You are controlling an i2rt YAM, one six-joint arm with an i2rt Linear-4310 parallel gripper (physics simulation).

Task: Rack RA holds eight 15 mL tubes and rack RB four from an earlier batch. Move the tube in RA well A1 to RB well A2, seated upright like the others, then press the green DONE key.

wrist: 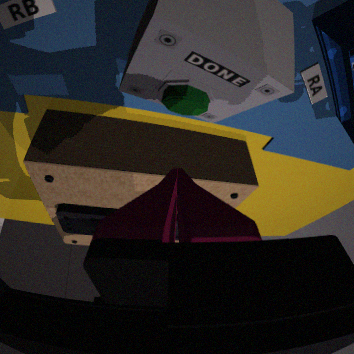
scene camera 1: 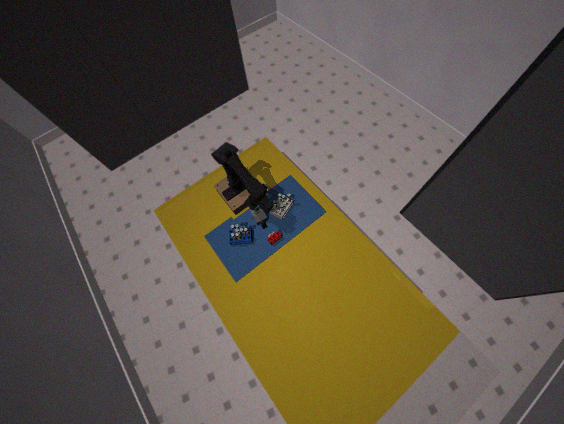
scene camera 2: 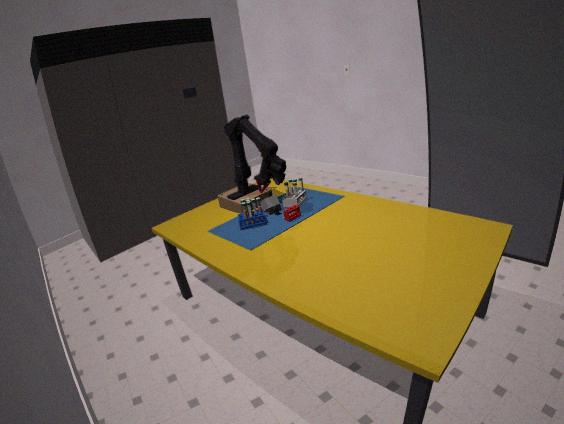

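Pixels of known places: gripper, between the fingertips: [wrist: 176, 176] [scene camera 2: 260, 192]; arm's base, origin of its link: [scene camera 1: 238, 188] [scene camera 2: 244, 192].
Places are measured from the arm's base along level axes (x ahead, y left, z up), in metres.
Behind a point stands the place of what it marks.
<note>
My gripper [scene camera 2: 262, 190] {x 0.156, y 0.002, z 0.026 m} [wrist: 176, 176] {x 0.156, y 0.002, z 0.026 m} is shut, its dark magenta fingertips together and empty, low near the wooden base and the DONE box. In the wrist view the green key [wrist: 186, 100] {x 0.198, y 0.010, z 0.007 m} on the grey DONE box [scene camera 1: 258, 215] {x 0.236, y -0.004, z 0.009 m} [scene camera 2: 271, 204] {x 0.250, y -0.012, z -0.018 m} [wrist: 235, 30] {x 0.238, y 0.004, z 0.006 m} shows beyond the fingertips, apart from them. Blue rack RA [scene camera 1: 241, 241] [scene camera 2: 253, 225] {x 0.294, y -0.175, z -0.058 m} holds upright tubes; part of it shows at the wrist view's right edge. White rack RB [scene camera 1: 283, 211] [scene camera 2: 295, 202] {x 0.310, y 0.100, z -0.038 m} holds several upright tubes. Well labels and single tubes are too small to tell.
A small red rack [scene camera 1: 274, 237] {x 0.382, y 0.000, z -0.055 m} [scene camera 2: 292, 213] {x 0.374, y 0.012, z -0.052 m} stands in front of the DONE box on the blue mat [scene camera 1: 240, 265] {x 0.396, y -0.251, z -0.067 m} [scene camera 2: 245, 241] {x 0.378, y -0.290, z -0.067 m}. The arm's wooden base [scene camera 2: 230, 201] {x 0.012, y -0.108, z -0.011 m} [wrist: 100, 180] {x 0.088, y 0.051, z -0.004 m} stands behind, on the yellow table [scene camera 1: 325, 300] {x 0.828, y 0.012, z -0.070 m} [scene camera 2: 375, 275] {x 0.993, y -0.190, z -0.070 m}.
</note>
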